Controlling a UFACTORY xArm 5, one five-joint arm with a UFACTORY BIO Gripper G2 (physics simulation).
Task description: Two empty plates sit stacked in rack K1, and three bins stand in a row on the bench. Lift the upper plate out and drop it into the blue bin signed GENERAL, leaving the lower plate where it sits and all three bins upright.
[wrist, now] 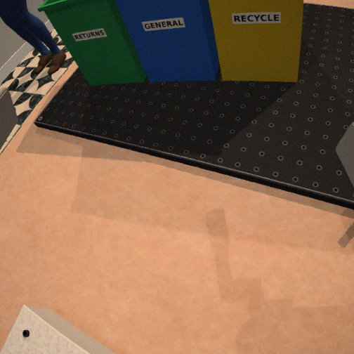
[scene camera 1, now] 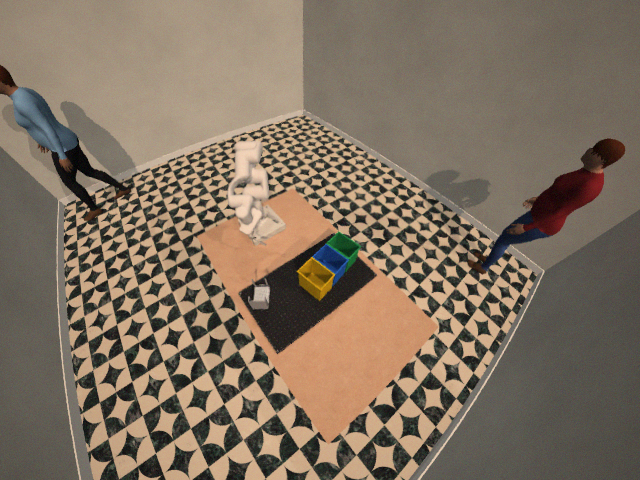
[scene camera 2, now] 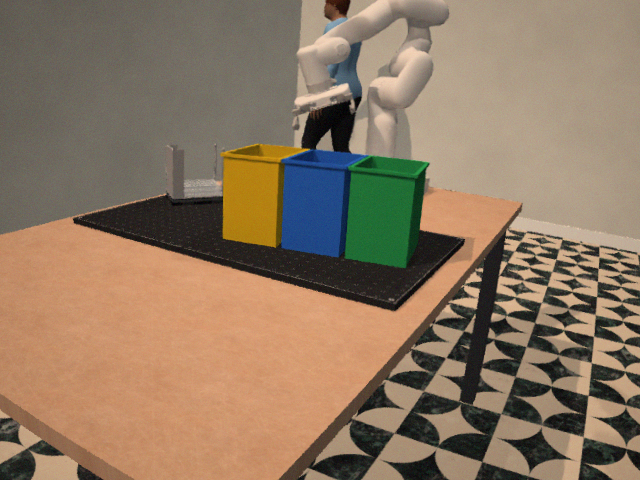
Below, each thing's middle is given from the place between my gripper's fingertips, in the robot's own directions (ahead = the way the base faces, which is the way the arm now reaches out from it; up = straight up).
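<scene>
Looking at the yellow bin (scene camera 2: 253, 177), my hand is 130 mm above it, 350 mm short of it and 110 mm to the right of it. The blue bin (scene camera 2: 316, 193) is 130 mm below my hand, 300 mm ahead of it and 240 mm to the left of it. Also counted from my hand, the green bin (scene camera 2: 386, 194) is 130 mm below, 360 mm to the left and 260 mm ahead. Going by their middles, the green bin is the farthest from my hand of the things named here.
</scene>
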